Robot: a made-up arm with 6 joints. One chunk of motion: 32 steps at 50 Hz.
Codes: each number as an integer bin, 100 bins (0 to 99) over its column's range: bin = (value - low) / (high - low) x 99, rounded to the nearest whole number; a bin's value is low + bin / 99 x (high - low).
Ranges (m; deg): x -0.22..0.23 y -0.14..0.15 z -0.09..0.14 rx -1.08..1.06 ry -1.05..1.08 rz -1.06..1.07
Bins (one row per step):
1: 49 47 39 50 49 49
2: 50 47 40 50 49 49
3: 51 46 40 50 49 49
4: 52 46 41 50 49 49
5: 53 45 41 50 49 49
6: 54 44 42 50 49 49
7: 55 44 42 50 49 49
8: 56 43 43 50 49 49
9: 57 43 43 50 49 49
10: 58 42 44 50 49 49
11: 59 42 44 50 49 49
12: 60 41 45 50 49 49
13: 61 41 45 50 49 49
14: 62 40 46 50 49 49
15: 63 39 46 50 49 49
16: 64 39 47 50 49 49
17: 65 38 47 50 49 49
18: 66 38 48 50 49 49
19: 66 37 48 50 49 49
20: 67 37 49 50 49 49
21: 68 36 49 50 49 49
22: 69 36 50 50 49 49
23: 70 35 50 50 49 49
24: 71 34 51 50 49 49
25: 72 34 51 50 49 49
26: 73 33 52 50 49 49
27: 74 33 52 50 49 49
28: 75 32 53 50 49 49
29: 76 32 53 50 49 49
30: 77 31 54 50 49 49
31: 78 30 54 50 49 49
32: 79 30 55 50 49 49
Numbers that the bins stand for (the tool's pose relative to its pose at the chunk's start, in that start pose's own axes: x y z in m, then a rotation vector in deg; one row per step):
1: 0.0027 -0.0023 0.0006 0.00 0.00 -0.01
2: 0.0073 -0.0023 0.0029 0.00 0.00 -0.01
3: 0.0118 -0.0053 0.0029 0.00 0.00 -0.01
4: 0.0164 -0.0053 0.0053 0.00 0.00 -0.01
5: 0.0209 -0.0082 0.0053 0.00 0.00 -0.01
6: 0.0255 -0.0111 0.0076 0.00 0.00 -0.01
7: 0.0300 -0.0111 0.0076 0.00 0.00 -0.01
8: 0.0345 -0.0140 0.0099 0.00 0.00 -0.01
9: 0.0391 -0.0140 0.0099 0.00 0.00 -0.01
10: 0.0436 -0.0170 0.0122 0.00 0.00 -0.01
11: 0.0482 -0.0170 0.0122 0.00 0.00 -0.01
12: 0.0527 -0.0199 0.0145 0.00 0.00 -0.01
13: 0.0573 -0.0199 0.0145 0.00 0.00 -0.01
14: 0.0618 -0.0228 0.0169 0.00 0.00 -0.01
15: 0.0664 -0.0258 0.0169 0.00 0.00 -0.01
16: 0.0709 -0.0258 0.0192 0.00 0.00 -0.01
17: 0.0755 -0.0287 0.0192 0.00 0.00 -0.01
18: 0.0800 -0.0287 0.0215 0.00 0.00 -0.01
19: 0.0800 -0.0316 0.0215 0.00 0.00 -0.01
20: 0.0845 -0.0316 0.0238 0.00 0.00 -0.01
21: 0.0891 -0.0345 0.0238 0.00 0.00 -0.01
22: 0.0936 -0.0345 0.0262 0.00 0.00 -0.01
23: 0.0982 -0.0375 0.0262 0.00 0.00 -0.01
24: 0.1027 -0.0404 0.0285 0.00 0.00 -0.01
25: 0.1073 -0.0404 0.0285 0.00 0.00 -0.01
26: 0.1118 -0.0433 0.0308 0.00 0.00 -0.01
27: 0.1164 -0.0433 0.0308 0.00 0.00 -0.01
28: 0.1209 -0.0463 0.0331 0.00 0.00 -0.01
29: 0.1255 -0.0463 0.0331 0.00 0.00 -0.01
30: 0.1300 -0.0492 0.0355 0.00 0.00 -0.01
31: 0.1345 -0.0521 0.0355 0.00 0.00 -0.01
32: 0.1391 -0.0521 0.0378 0.00 0.00 -0.01

